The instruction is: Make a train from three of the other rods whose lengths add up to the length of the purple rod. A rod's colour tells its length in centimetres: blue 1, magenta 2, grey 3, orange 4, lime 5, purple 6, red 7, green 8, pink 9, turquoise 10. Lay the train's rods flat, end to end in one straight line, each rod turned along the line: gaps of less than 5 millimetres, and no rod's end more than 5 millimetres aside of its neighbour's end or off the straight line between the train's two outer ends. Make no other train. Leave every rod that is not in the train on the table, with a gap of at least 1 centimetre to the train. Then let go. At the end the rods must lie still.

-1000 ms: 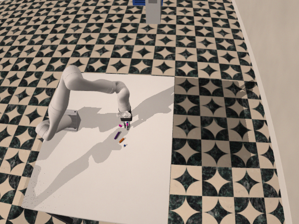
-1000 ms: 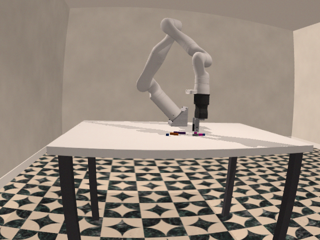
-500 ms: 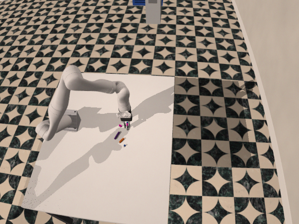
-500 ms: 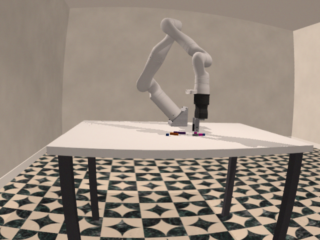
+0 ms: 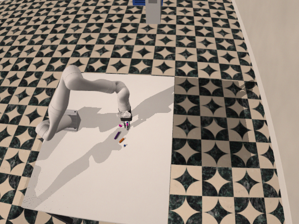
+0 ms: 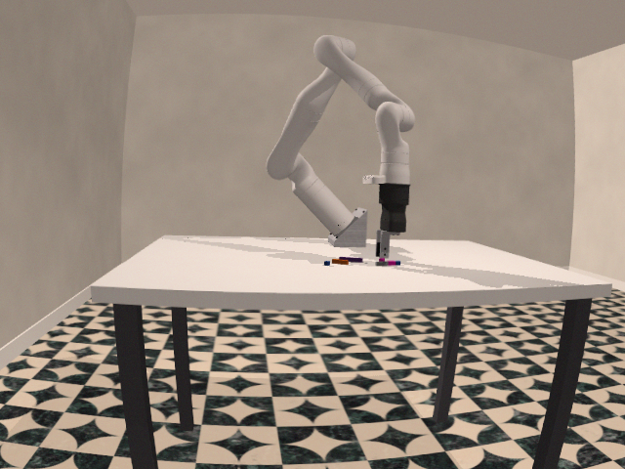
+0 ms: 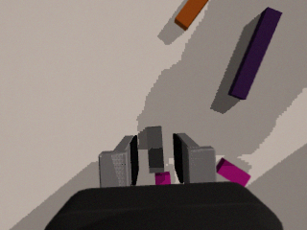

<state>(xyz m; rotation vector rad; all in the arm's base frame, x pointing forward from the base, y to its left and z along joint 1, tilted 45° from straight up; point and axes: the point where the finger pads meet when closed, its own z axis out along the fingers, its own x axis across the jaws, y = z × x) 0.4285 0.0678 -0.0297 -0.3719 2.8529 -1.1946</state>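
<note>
My hand is 30 mm above the grey rod. From my hand the other things lie so: purple rod 50 mm behind, 70 mm to the right, 30 mm below; then orange rod 10 mm behind, 100 mm to the right, 30 mm below.
</note>
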